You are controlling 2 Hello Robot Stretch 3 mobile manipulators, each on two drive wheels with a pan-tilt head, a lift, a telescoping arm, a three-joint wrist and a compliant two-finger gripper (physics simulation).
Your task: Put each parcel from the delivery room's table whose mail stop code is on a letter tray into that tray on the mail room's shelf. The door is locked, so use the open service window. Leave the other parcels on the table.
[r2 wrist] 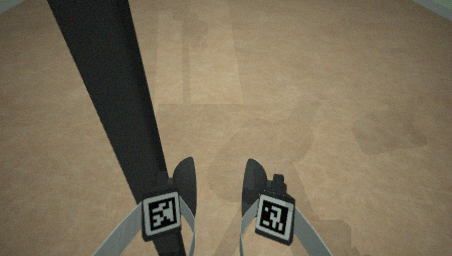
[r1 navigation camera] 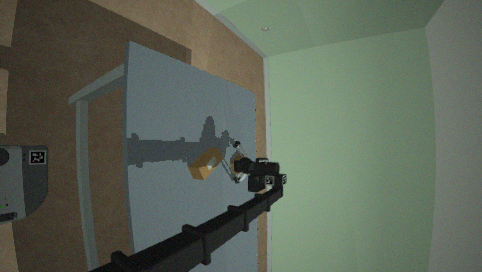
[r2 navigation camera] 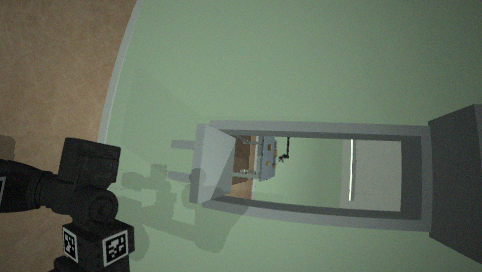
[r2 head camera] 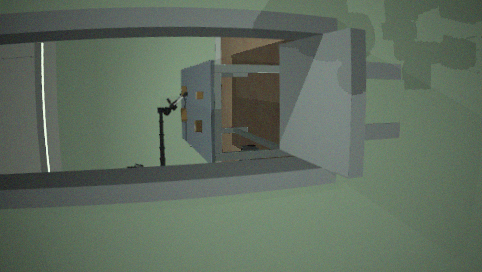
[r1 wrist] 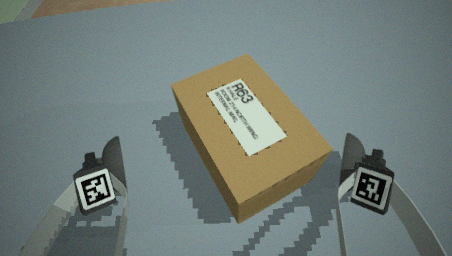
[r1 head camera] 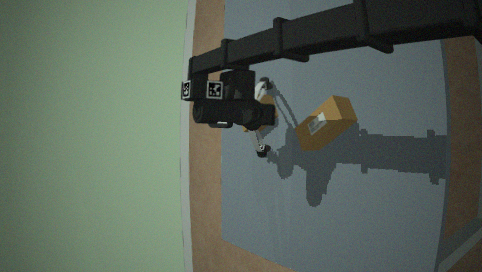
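A cardboard parcel labelled R63 (r1 wrist: 212,137) (r1 head camera: 270,106) (r1 navigation camera: 233,163) lies turned at an angle on the blue-grey table (r1 wrist: 75,65) (r1 head camera: 250,215) (r1 navigation camera: 165,100) (r2 head camera: 200,142). My r1 gripper (r1 wrist: 232,150) (r1 head camera: 264,116) (r1 navigation camera: 237,161) is wide open, one finger on each side of this parcel, not gripping it; in the head view the wrist partly hides it. A larger parcel (r1 head camera: 340,120) (r1 navigation camera: 200,167) lies beside it, its label too blurred to read. Two more parcels (r2 head camera: 199,95) (r2 head camera: 198,126) show through the window. My r2 gripper (r2 wrist: 220,175) is partly open and empty above the floor. The letter trays do not show.
The open service window (r2 head camera: 150,17) (r2 navigation camera: 320,127) has a grey ledge (r2 head camera: 320,110) (r2 navigation camera: 212,165) at its lower end. r2's wrist (r2 navigation camera: 95,200) is near the wall on the mail room side. A green wall (r1 head camera: 90,135) stands behind the table. r1's base (r1 navigation camera: 30,190) stands beside the table.
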